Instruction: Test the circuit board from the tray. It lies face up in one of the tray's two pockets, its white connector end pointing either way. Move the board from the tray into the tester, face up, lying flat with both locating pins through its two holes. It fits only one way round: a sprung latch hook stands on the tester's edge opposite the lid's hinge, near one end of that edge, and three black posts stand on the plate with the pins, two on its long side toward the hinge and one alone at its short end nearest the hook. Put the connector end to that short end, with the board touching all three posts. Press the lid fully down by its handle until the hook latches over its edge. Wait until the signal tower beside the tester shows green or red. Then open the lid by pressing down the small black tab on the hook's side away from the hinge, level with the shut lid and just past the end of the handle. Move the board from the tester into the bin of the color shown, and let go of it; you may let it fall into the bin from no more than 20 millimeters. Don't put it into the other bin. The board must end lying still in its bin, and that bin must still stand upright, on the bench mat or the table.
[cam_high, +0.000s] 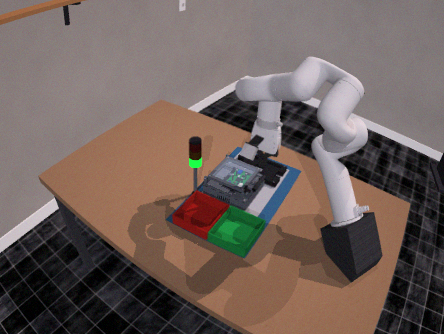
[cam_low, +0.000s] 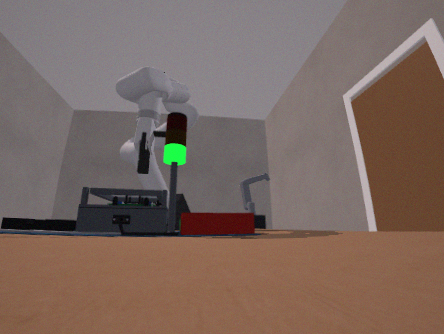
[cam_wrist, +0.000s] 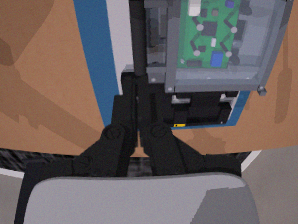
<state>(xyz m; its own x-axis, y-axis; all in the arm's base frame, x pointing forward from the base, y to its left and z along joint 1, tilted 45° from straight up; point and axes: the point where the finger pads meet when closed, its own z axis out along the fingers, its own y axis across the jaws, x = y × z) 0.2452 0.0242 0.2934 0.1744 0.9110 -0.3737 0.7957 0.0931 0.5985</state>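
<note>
The black latch block lies 11 cm below my hand, 5 cm to the left of it and 3 cm ahead of it. From my hand the other things lie so: tester lid 11 cm below, 9 cm ahead, 2 cm to the right; green circuit board 13 cm below, 8 cm ahead, 2 cm to the right; tester plate 13 cm below, 9 cm ahead, 1 cm to the right.
</note>
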